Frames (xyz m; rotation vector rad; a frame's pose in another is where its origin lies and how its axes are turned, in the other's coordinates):
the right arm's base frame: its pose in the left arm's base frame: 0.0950 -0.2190 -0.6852 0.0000 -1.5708 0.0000
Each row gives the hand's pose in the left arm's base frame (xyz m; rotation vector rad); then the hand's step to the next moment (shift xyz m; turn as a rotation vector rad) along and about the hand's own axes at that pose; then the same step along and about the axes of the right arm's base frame.
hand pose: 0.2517 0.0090 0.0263 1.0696 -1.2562 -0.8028
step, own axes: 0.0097 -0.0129 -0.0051 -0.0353 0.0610 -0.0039
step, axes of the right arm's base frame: -0.0087 -0.0123 -0.0077 0.0455 0.0535 0.0070
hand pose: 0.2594 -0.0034 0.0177 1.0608 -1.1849 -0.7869
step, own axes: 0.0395 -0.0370 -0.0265 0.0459 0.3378 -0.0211
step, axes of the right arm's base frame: -0.0225 -0.0424 -0.0365 0.3327 0.0757 -0.0156
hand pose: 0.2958 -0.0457 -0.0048 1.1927 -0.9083 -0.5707
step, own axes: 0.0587 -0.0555 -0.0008 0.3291 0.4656 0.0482
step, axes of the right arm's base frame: -0.0357 -0.0625 -0.0367 0.5439 -0.1472 -0.0996
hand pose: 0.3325 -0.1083 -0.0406 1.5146 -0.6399 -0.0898
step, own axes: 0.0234 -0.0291 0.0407 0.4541 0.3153 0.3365
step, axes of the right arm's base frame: -0.0225 -0.0492 -0.0112 0.4234 -0.4729 -0.1262
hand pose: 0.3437 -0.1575 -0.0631 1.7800 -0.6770 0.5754
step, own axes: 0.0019 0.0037 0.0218 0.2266 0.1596 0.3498
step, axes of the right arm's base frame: -0.0025 -0.0221 0.0000 0.1603 -0.4104 -0.0711
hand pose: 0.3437 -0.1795 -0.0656 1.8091 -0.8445 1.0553
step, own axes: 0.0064 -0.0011 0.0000 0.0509 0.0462 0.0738
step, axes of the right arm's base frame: 0.0054 -0.0004 -0.0036 0.0408 -0.0921 -0.0056
